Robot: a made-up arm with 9 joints. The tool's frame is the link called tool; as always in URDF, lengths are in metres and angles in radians. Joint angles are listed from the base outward.
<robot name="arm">
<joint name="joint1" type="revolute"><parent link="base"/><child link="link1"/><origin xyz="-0.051 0.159 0.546" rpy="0 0 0"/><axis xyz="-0.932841 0.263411 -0.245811"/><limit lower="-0.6" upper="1.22"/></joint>
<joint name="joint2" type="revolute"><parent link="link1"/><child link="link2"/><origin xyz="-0.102 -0.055 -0.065" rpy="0 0 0"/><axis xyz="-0.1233 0.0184 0.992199"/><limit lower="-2.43" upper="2.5"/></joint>
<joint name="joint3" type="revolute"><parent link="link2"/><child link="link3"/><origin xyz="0.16 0.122 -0.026" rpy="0 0 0"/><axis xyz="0.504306 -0.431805 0.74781"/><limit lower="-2.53" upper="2.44"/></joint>
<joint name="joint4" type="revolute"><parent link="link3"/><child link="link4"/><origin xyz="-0.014 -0.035 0.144" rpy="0 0 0"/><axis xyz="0.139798 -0.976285 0.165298"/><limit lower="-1.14" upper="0.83"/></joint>
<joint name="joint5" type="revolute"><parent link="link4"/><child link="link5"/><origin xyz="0.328 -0.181 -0.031" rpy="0 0 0"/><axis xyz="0 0 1"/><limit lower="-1.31" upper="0.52"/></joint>
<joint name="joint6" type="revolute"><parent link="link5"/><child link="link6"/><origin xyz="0.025 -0.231 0.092" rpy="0 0 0"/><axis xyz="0 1 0"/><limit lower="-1.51" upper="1.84"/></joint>
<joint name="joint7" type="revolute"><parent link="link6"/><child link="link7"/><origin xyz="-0.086 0.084 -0.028" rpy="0 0 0"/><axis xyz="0.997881 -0.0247 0.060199"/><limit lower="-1.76" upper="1.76"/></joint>
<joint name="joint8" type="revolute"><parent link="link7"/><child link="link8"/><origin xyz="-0.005 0.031 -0.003" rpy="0 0 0"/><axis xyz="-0.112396 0.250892 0.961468"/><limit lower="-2.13" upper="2.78"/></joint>
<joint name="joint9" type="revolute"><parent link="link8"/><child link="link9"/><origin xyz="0.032 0.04 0.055" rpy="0 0 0"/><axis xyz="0 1 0"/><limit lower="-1.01" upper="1.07"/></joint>
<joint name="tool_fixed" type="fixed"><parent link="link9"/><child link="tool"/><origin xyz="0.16 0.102 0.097" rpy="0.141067 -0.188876 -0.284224"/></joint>
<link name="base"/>
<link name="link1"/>
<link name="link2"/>
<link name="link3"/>
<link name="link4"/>
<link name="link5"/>
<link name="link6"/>
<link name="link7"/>
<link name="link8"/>
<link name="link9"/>
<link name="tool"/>
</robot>
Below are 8 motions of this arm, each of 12 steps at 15 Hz.
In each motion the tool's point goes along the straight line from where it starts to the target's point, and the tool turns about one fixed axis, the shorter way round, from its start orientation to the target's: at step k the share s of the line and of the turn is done. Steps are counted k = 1, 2, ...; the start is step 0. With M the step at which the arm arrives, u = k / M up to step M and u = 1 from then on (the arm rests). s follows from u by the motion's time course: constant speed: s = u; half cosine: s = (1 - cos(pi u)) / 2; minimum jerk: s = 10 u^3 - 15 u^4 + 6 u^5.
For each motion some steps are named. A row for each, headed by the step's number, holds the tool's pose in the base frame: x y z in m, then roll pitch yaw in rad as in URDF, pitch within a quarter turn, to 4 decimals.
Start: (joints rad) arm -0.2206 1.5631 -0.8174 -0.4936 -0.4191 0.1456 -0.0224 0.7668 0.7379
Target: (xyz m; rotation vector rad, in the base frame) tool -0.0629 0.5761 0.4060 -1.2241 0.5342 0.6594
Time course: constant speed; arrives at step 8
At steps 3, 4, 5, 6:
3: -0.0130 0.4965 0.4450 -1.3206 0.8272 -0.1257
4: -0.0230 0.5124 0.4372 -1.2934 0.8171 -0.0502
5: -0.0330 0.5283 0.4294 -1.2677 0.8056 0.0240
6: -0.0430 0.5442 0.4216 -1.2437 0.7928 0.0968

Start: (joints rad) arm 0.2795 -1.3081 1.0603 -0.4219 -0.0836 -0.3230 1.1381 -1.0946 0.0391
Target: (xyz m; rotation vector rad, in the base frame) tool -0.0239 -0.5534 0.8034 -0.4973 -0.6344 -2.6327
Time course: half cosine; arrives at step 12
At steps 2, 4, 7, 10, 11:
2: -0.0863 -0.6899 0.7405 1.4105 0.6068 -1.4363
4: -0.0741 -0.6631 0.7529 1.0712 0.5373 -1.8285
7: -0.0487 -0.6076 0.7784 0.5992 0.1251 -2.4281
10: -0.0284 -0.5632 0.7989 0.4230 -0.3274 -2.7579
11: -0.0250 -0.5559 0.8023 0.4073 -0.4062 -2.8085

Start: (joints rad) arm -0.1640 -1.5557 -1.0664 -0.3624 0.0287 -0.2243 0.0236 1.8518 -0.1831
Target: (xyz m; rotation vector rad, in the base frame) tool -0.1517 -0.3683 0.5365 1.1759 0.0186 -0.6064
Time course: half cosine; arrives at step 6
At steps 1, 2, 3, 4, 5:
1: -0.1382 -0.2091 0.6059 1.0448 0.7537 -0.4565
2: -0.1408 -0.2403 0.5923 1.0629 0.6698 -0.4574
3: -0.1444 -0.2830 0.5737 1.0861 0.5554 -0.4614
4: -0.1481 -0.3256 0.5551 1.1084 0.4411 -0.4680
5: -0.1507 -0.3569 0.5415 1.1246 0.3575 -0.4744

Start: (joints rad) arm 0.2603 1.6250 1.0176 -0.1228 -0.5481 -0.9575 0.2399 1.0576 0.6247
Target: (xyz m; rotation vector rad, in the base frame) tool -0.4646 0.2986 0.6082 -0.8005 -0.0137 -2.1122
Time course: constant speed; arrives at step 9
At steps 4, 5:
4: -0.4109 0.4461 0.5673 -0.0853 -0.5424 3.0607
5: -0.4217 0.4166 0.5755 -0.1256 -0.5670 -3.0045

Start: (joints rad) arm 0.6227 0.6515 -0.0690 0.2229 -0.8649 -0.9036 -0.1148 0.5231 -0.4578
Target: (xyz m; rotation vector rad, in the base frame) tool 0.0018 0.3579 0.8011 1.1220 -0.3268 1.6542
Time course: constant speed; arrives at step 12
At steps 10, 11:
10: 0.0445 0.3769 0.7578 0.1984 -0.8689 1.5334
11: 0.0231 0.3674 0.7795 0.3639 -0.8940 1.5532

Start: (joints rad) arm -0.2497 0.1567 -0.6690 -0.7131 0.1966 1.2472 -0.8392 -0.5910 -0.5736
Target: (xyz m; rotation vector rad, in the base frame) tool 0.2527 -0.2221 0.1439 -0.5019 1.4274 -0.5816
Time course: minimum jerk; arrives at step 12
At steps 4, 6, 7, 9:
4: 0.2317 -0.0382 0.3119 -1.0046 0.9536 -0.4913
6: 0.2394 -0.1058 0.2502 -1.1840 0.9536 -0.8772
7: 0.2435 -0.1414 0.2176 -1.2739 0.9378 -1.0767
9: 0.2499 -0.1980 0.1659 -1.3963 0.8929 -1.3744

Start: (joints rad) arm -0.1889 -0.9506 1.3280 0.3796 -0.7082 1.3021 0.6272 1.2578 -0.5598
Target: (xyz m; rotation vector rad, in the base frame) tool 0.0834 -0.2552 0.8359 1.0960 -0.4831 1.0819
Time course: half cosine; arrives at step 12
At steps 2, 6, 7, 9, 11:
2: -0.0142 -0.5981 0.7950 2.4235 -0.7376 -0.4544
6: 0.0311 -0.4389 0.8140 1.7721 -0.9729 0.0425
7: 0.0446 -0.3914 0.8197 1.5155 -0.9920 0.2545
9: 0.0681 -0.3090 0.8295 1.0775 -0.9531 0.6155
11: 0.0816 -0.2615 0.8352 0.8602 -0.8943 0.7875

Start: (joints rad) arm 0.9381 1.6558 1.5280 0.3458 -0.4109 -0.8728 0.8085 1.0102 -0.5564
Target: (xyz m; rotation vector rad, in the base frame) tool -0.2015 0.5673 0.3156 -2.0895 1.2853 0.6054
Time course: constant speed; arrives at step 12
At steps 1, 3, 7, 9, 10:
1: -0.0135 0.3516 0.2979 2.8732 -0.1539 -0.1986
3: -0.0477 0.3908 0.3011 3.0296 -0.0369 -0.3734
7: -0.1161 0.4693 0.3075 -3.0051 0.2632 -0.6676
9: -0.1502 0.5085 0.3108 -2.9091 0.4358 -0.7945
10: -0.1673 0.5281 0.3124 -2.8675 0.5260 -0.8549

